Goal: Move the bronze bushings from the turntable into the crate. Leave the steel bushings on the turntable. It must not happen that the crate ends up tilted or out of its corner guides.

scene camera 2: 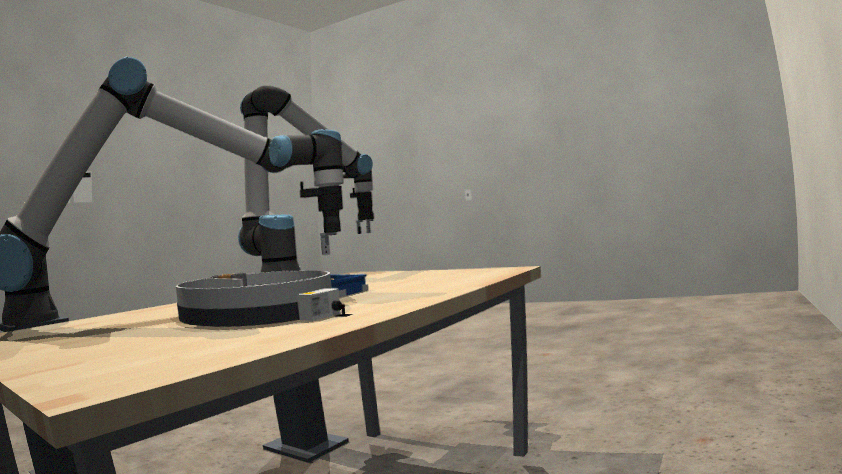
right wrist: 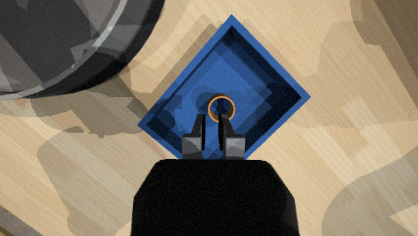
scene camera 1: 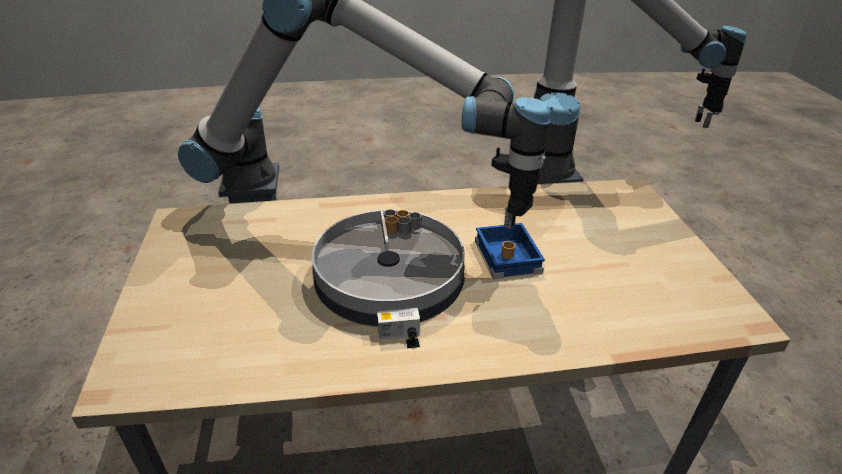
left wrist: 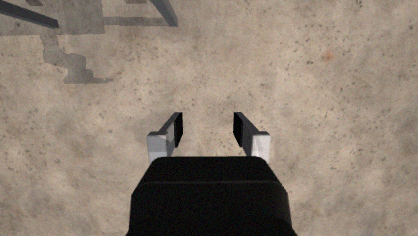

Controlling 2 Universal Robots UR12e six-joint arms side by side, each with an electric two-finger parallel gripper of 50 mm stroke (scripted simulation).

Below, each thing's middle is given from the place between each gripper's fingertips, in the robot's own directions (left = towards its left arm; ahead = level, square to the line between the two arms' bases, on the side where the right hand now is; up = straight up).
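Scene:
Blue crate (scene camera 1: 527, 256), relative to my right hand (scene camera 1: 509, 225): 10 mm to the left of it, 10 mm behind it, 110 mm below it.
Relative to my left hand (scene camera 1: 701, 124), the blue crate is 89 cm to the right, 58 cm ahead and 15 cm below.

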